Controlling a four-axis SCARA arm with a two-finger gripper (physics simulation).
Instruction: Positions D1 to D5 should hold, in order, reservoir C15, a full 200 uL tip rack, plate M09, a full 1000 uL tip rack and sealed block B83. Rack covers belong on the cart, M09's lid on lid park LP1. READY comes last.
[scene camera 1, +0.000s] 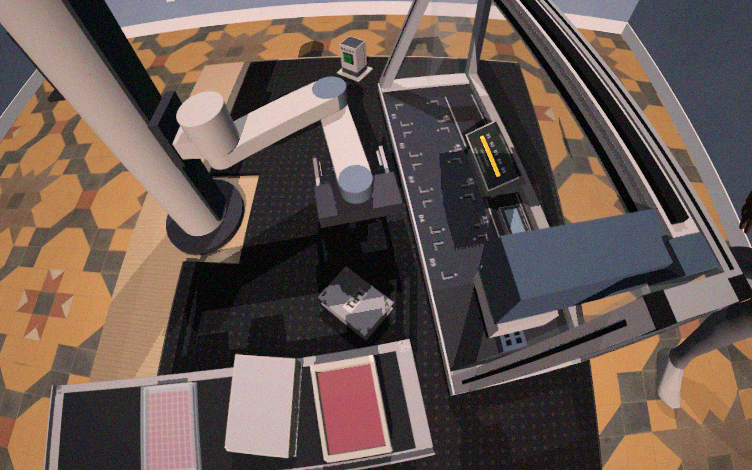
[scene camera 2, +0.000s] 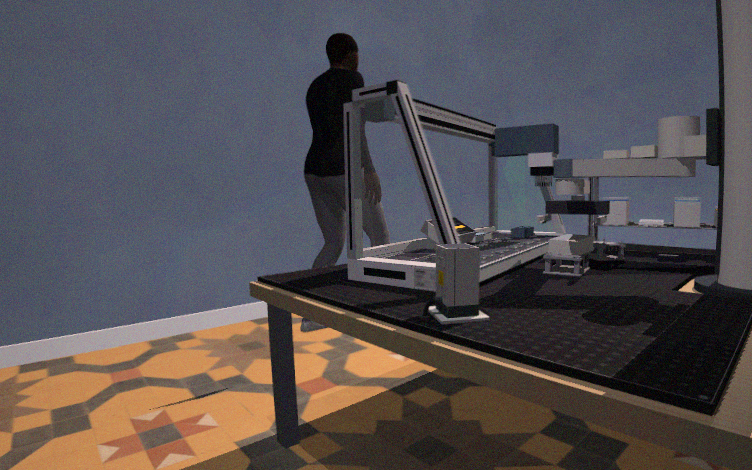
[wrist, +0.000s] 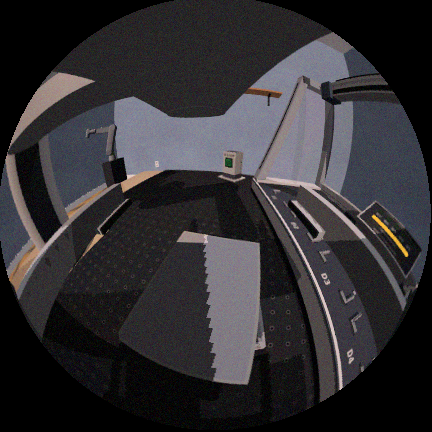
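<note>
My gripper (scene camera 1: 349, 164) (scene camera 2: 576, 207) (wrist: 207, 190) is open. Its fingers stand wide apart, high above the table, with nothing between them. A pale box (scene camera 2: 569, 243) (wrist: 232, 310) sits on a small stand (scene camera 2: 565, 264) below the gripper; the arm hides it in scene camera 1. Lid park LP1 (scene camera 1: 363, 307) shows no lid. The deck (scene camera 1: 443, 299) (wrist: 332, 320) bears labels D1 to D5, and no labware shows on these positions. A framed tray at the front holds a pink-welled plate (scene camera 1: 169, 426), a white box (scene camera 1: 260, 407) and a red-topped item (scene camera 1: 352, 407); their labels do not show.
The READY box (scene camera 1: 353, 55) (scene camera 2: 457, 282) (wrist: 232, 164) stands at the table's far end. A screen with a yellow bar (scene camera 1: 490, 156) (wrist: 390, 236) sits at the deck's far side. A blue-grey gantry head (scene camera 1: 587, 266) (scene camera 2: 525, 139) overhangs the deck. A person (scene camera 2: 335, 121) stands behind.
</note>
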